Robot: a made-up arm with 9 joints. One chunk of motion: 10 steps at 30 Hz.
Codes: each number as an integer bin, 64 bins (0 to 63) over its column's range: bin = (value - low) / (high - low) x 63, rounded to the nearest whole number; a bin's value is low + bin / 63 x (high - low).
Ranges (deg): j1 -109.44..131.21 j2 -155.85..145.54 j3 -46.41..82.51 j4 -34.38..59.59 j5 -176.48..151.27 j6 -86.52..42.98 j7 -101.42..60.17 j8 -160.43..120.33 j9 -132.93..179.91
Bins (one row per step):
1: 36 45 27 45 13 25 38 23 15
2: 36 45 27 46 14 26 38 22 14
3: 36 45 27 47 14 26 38 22 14
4: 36 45 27 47 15 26 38 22 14
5: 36 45 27 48 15 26 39 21 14
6: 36 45 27 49 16 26 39 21 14
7: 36 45 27 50 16 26 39 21 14
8: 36 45 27 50 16 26 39 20 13
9: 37 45 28 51 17 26 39 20 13
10: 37 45 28 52 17 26 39 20 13
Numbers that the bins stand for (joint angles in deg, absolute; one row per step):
1: 28.07 59.43 8.84 32.74 -108.85 -35.13 -3.95 -57.93 -58.44
2: 28.07 59.43 8.84 34.23 -103.65 -33.08 -3.95 -62.39 -63.41
3: 28.07 59.43 8.84 35.72 -103.65 -33.08 -3.95 -62.39 -63.41
4: 28.07 59.43 8.84 35.72 -98.44 -33.08 -3.95 -62.39 -63.41
5: 28.07 59.43 8.84 37.22 -98.44 -33.08 -1.39 -66.84 -63.41
6: 28.07 59.43 8.84 38.71 -93.24 -33.08 -1.39 -66.84 -63.41
7: 28.07 59.43 8.84 40.20 -93.24 -33.08 -1.39 -66.84 -63.41
8: 28.07 59.43 8.84 40.20 -93.24 -33.08 -1.39 -71.30 -68.38
9: 31.89 59.43 10.89 41.69 -88.04 -33.08 -1.39 -71.30 -68.38
10: 31.89 59.43 10.89 43.18 -88.04 -33.08 -1.39 -71.30 -68.38

